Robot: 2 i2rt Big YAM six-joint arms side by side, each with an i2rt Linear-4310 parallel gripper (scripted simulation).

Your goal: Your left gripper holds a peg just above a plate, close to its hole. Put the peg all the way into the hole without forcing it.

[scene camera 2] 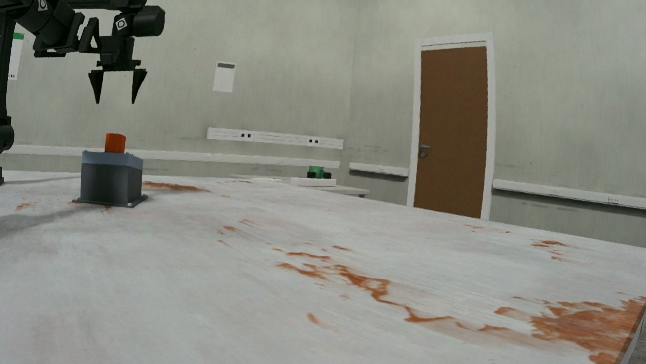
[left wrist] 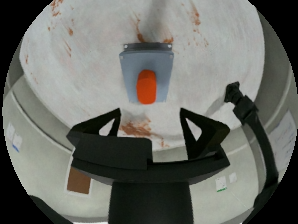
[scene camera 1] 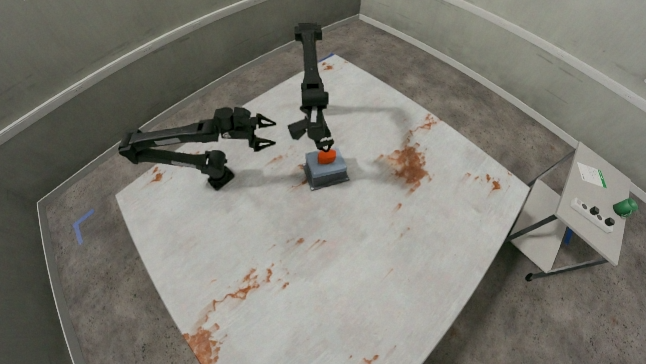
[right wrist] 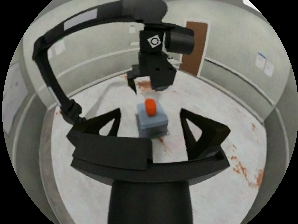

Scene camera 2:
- left gripper: 114, 103
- right gripper: 82, 52
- blue-grey plate: 127, 159
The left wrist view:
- left gripper: 150, 110
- blue-grey plate: 134, 62
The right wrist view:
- right gripper: 150, 111
